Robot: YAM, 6 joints.
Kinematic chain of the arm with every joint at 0, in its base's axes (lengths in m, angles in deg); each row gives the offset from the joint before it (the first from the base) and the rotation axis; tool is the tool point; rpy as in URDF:
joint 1: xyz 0 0 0.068 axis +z
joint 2: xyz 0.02 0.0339 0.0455 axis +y
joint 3: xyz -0.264 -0.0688 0 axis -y
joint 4: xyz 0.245 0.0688 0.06 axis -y
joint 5: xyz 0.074 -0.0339 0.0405 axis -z
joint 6: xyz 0.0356 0 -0.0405 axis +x
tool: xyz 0 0 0 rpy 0 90 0
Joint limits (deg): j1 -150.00..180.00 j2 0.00..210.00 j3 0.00..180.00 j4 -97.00..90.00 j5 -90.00..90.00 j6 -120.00..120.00
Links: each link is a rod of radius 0.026 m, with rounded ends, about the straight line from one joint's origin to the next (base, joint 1, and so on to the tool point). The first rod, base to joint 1, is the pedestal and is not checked.
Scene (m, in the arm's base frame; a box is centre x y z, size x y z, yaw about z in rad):
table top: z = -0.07
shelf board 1: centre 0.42 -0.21 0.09 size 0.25 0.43 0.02 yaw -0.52
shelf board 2: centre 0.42 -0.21 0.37 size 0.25 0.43 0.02 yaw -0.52
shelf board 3: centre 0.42 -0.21 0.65 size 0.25 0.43 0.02 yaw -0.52
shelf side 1: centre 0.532 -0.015 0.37 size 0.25 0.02 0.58 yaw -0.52
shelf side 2: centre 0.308 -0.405 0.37 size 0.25 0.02 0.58 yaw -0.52
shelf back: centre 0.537 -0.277 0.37 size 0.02 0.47 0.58 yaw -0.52
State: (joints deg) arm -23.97 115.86 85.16 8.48 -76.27 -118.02
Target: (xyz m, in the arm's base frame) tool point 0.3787 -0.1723 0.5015
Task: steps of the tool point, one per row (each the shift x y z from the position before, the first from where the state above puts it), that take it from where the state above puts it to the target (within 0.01 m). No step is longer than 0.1 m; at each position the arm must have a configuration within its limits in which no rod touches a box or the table.
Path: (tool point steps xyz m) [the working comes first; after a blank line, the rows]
Joints at the target: -29.04 108.78 118.38 16.34 -68.69 -118.02
Straight joint move there: touches shelf board 2.

1: -0.0592 0.0392 0.0164
2: -0.0647 0.0369 0.0001
3: -0.0659 0.0325 -0.0166
4: 0.0204 -0.0236 0.0828
5: -0.0020 -0.0163 0.0872
6: -0.0235 -0.0052 0.0852
7: 0.0487 -0.0277 0.0114
8: 0.0493 -0.0282 -0.0001
9: 0.0478 -0.0276 -0.0113

